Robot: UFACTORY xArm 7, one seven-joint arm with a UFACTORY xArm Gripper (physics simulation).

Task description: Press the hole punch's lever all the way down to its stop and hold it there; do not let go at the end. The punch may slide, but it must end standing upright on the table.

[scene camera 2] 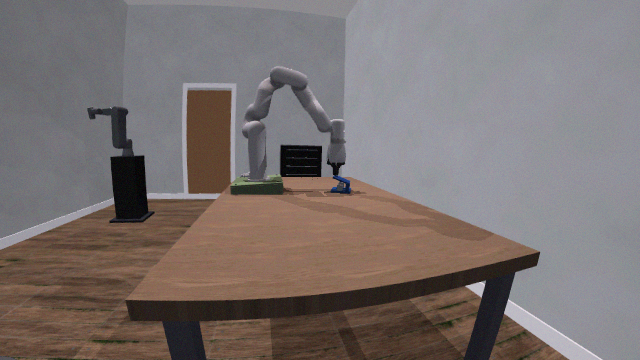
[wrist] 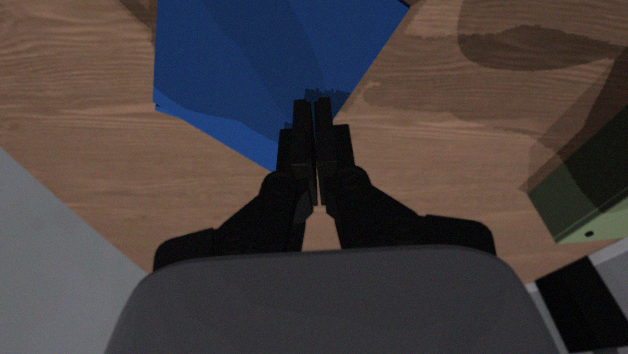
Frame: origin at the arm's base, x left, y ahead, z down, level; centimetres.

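Where they show: gripper, fingertip midpoint: (scene camera 2: pixel 335 175) (wrist: pixel 314 123); arm's base at its link origin: (scene camera 2: pixel 258 179).
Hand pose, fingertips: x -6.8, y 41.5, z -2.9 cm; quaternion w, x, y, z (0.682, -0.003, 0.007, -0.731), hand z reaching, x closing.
Note:
Each offset is from my fingertips to the top centre of the thing. Level surfaces: height alone.
The blue hole punch @[dy +3.0, dx -2.0, dz +0.2 cm] (scene camera 2: pixel 343 189) (wrist: pixel 240 55) stands upright on the table, to the right of the green base in the scene view. Its lever @[dy +3.0, dx -2.0, dz +0.2 cm] (scene camera 2: pixel 341 179) is raised and slanted, with a gap between it and the punch's base. My gripper (scene camera 2: pixel 335 174) (wrist: pixel 314 123) is shut and empty and points down. Its fingertips are at the high end of the lever, touching it or very close above it; in the wrist view they overlap the blue surface near its corner. Whether they press on it I cannot tell.
The wooden table @[dz +8.7 cm] (scene camera 2: pixel 320 250) (wrist: pixel 200 200) bears a green base block (scene camera 2: pixel 257 188) (wrist: pixel 590 220) under my arm. A grey wall (scene camera 2: pixel 475 125) runs along the table's right side. A black drawer unit (scene camera 2: pixel 301 161) stands behind, and another arm on a black pedestal (scene camera 2: pixel 129 187) stands at the left.

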